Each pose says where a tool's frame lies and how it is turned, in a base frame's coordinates. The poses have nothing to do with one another.
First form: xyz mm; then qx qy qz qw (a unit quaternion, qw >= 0).
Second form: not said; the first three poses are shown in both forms.
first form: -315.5, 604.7, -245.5, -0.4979, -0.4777, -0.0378, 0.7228
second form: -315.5, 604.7, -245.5, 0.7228, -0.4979, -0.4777, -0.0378
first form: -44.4, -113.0, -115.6, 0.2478, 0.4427, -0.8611, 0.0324
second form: -44.4, -113.0, -115.6, 0.0324, 0.2478, 0.4427, -0.8611
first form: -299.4, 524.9, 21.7, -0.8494, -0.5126, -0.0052, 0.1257
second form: -299.4, 524.9, 21.7, 0.1257, -0.8494, -0.5126, -0.0052
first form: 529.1, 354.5, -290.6, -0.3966, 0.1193, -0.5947, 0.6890
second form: 529.1, 354.5, -290.6, 0.6890, -0.3966, 0.1193, -0.5947
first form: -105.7, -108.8, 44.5, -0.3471, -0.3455, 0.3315, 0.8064
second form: -105.7, -108.8, 44.5, 0.8064, -0.3471, -0.3455, 0.3315
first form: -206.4, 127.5, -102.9, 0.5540, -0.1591, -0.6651, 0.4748
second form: -206.4, 127.5, -102.9, 0.4748, 0.5540, -0.1591, -0.6651
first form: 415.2, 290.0, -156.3, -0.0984, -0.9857, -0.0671, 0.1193
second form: 415.2, 290.0, -156.3, 0.1193, -0.0984, -0.9857, -0.0671
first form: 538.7, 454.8, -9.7, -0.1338, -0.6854, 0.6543, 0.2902
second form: 538.7, 454.8, -9.7, 0.2902, -0.1338, -0.6854, 0.6543
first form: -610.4, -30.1, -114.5, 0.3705, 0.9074, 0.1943, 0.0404
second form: -610.4, -30.1, -114.5, 0.0404, 0.3705, 0.9074, 0.1943
